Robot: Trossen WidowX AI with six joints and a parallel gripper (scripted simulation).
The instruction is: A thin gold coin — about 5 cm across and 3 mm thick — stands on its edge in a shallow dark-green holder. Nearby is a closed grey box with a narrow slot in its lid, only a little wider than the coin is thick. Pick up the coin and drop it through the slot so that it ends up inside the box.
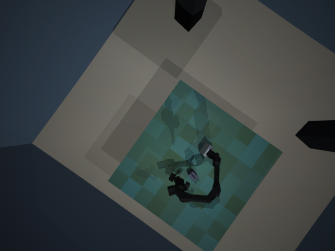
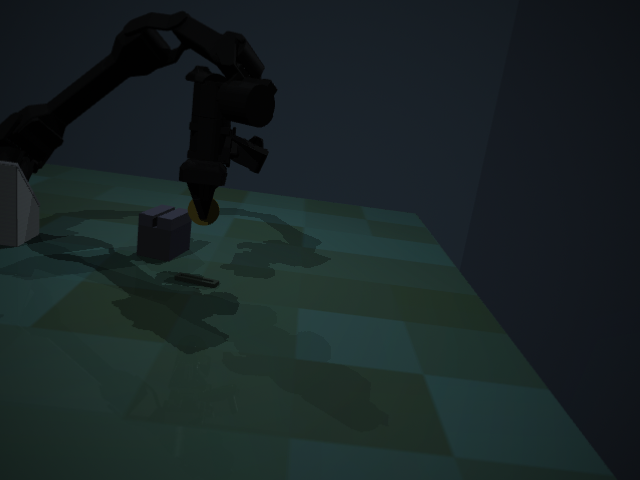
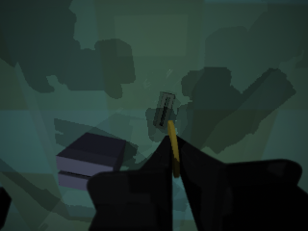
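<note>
Right now my gripper tip is 10 mm below the gold coin.
</note>
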